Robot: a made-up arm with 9 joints. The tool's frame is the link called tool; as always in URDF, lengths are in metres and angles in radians.
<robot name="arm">
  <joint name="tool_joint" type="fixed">
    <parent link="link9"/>
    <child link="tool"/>
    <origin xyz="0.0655 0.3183 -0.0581" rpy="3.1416 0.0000 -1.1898"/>
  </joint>
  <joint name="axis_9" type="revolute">
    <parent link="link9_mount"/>
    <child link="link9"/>
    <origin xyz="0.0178 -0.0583 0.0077" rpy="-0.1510 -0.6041 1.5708"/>
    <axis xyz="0 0 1"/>
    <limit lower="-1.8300" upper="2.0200"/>
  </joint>
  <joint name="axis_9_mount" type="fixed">
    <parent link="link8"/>
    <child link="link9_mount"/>
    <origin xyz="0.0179 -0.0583 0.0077"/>
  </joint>
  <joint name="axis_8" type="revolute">
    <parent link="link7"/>
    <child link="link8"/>
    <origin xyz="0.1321 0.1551 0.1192" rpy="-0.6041 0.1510 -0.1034"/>
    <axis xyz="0 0 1"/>
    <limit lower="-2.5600" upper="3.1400"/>
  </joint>
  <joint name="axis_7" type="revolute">
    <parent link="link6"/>
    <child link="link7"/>
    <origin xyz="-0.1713 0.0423 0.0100" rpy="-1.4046 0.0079 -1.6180"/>
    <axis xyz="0 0 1"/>
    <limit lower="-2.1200" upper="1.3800"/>
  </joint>
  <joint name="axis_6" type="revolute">
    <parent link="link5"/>
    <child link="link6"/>
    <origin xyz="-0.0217 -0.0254 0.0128" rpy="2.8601 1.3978 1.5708"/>
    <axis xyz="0 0 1"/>
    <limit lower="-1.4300" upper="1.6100"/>
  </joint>
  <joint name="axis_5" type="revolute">
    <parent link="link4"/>
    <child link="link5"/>
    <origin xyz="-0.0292 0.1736 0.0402" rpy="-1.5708 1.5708 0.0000"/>
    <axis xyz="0 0 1"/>
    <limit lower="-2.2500" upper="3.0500"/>
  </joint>
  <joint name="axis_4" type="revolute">
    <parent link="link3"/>
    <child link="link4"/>
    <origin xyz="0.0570 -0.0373 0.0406" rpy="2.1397 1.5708 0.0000"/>
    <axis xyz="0 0 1"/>
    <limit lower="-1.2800" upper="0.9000"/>
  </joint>
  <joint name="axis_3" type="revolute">
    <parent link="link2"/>
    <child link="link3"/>
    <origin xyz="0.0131 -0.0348 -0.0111" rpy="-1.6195 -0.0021 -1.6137"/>
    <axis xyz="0 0 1"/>
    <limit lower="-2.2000" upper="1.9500"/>
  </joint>
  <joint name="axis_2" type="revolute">
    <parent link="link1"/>
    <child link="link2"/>
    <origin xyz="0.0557 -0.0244 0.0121" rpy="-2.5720 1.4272 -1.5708"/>
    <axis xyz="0 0 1"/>
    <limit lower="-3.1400" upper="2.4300"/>
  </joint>
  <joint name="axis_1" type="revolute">
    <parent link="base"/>
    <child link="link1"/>
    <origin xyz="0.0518 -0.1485 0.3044" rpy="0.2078 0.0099 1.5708"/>
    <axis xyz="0 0 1"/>
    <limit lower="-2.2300" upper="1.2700"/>
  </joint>
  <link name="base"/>
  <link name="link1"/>
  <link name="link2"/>
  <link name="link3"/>
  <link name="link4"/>
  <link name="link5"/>
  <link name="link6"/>
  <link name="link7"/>
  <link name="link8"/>
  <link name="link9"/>
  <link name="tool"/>
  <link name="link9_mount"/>
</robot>
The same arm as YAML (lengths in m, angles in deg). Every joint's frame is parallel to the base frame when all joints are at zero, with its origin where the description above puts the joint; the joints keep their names.
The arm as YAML. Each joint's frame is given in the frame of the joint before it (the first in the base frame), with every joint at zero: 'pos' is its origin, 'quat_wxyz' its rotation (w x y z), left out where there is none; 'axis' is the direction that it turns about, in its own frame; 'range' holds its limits. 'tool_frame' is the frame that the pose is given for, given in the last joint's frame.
length_unit: m
angle_unit: deg
joints:
  - joint: axis_1
    pos: [0.0518, -0.1485, 0.3044]
    axis: [0.206308, 0.0097, 0.978439]
    range: [-127.77, 72.77]
  - joint: axis_2
    pos: [0.0264, 0.0558, 0.0063]
    axis: [-0.840388, 0.539792, 0.048699]
    range: [-179.91, 139.23]
  - joint: axis_3
    pos: [0.0272, 0.0232, -0.0151]
    axis: "-z"
    range: [-126.05, 111.73]
  - joint: axis_4
    pos: [-0.0007, 0.0681, -0.0406]
    axis: "-x"
    range: [-73.34, 51.57]
  - joint: axis_5
    pos: [-0.0402, 0.1736, -0.0292]
    axis: "+y"
    range: [-128.92, 174.75]
  - joint: axis_6
    pos: [-0.0217, 0.0128, 0.0254]
    axis: [0.277798, -0.165399, 0.946294]
    range: [-81.93, 92.25]
  - joint: axis_7
    pos: [0.0434, 0.1691, 0.0274]
    axis: [0.0, -1.0, 0.0001]
    range: [-121.47, 79.07]
  - joint: axis_8
    pos: [-0.1695, -0.1192, -0.113]
    axis: [-0.3261, -0.813699, -0.481199]
    range: [-146.68, 179.91]
  - joint: axis_9
    pos: [-0.0114, -0.0726, 0.0985]
    axis: [0.0, -1.0, 0.0001]
    range: [-104.85, 115.74]
tool_frame:
  pos: [0.2711, 0.0581, -0.1791]
  quat_wxyz: [0.000009, -0.000039, 0.707133, 0.70708]

